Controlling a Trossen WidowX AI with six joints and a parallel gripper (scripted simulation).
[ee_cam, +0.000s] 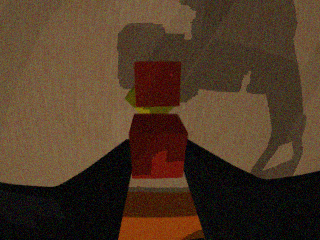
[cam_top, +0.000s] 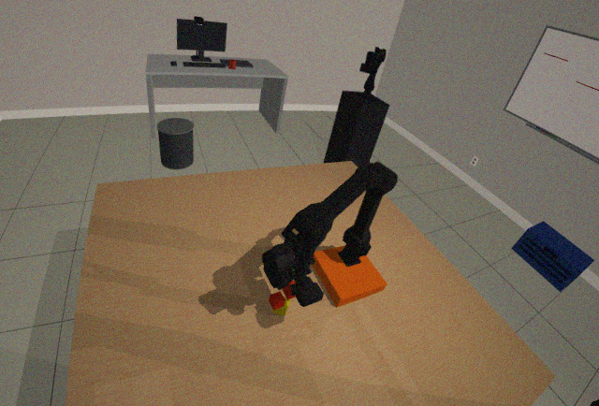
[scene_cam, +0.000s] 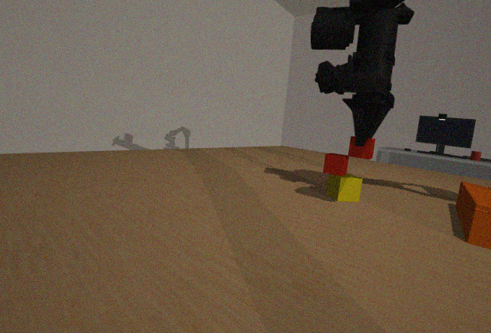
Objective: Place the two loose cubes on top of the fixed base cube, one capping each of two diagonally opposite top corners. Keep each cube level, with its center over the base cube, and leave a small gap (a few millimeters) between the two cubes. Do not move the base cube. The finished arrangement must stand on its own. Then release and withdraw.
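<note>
The yellow base cube is 2 cm ahead of my gripper tip and 7 cm below it. Round my gripper tip: red cube (right at my gripper tip).
</note>
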